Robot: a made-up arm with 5 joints.
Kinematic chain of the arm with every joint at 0, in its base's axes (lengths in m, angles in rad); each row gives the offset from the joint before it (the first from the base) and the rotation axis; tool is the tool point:
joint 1: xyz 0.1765 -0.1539 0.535 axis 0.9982 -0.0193 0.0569
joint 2: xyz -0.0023 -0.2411 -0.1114 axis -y
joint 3: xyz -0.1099 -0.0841 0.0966 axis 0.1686 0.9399 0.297
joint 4: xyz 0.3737 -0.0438 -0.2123 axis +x
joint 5: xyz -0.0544 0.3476 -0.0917 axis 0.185 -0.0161 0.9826
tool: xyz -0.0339 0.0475 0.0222
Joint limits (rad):
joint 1: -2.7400..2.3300
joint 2: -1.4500..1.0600
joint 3: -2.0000..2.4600
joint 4: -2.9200..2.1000
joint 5: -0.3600..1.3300
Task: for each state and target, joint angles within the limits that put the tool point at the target. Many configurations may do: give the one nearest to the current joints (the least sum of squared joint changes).
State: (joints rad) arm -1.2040 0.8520 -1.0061 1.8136 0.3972
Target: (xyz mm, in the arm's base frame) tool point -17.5 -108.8 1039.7
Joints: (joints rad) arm -1.1640 0.4700 -0.6528 1.9391 0.4207
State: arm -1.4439 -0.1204 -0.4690 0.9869 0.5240
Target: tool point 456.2 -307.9 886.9
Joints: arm -1.0413 -0.7089 -0.2328 1.7253 0.4370
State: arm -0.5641 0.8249 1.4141 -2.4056 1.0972
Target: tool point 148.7 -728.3 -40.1
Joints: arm -0.0457 0.6578 1.3350 -2.5078 1.2898
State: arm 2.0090 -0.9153 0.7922 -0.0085 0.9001
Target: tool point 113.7 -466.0 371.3
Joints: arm 2.0905 -1.4500 1.5858 -0.1264 0.8632
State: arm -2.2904 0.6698 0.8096 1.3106 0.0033
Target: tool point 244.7 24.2 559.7
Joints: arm -2.4741 0.8212 0.5776 1.3100 -0.0324
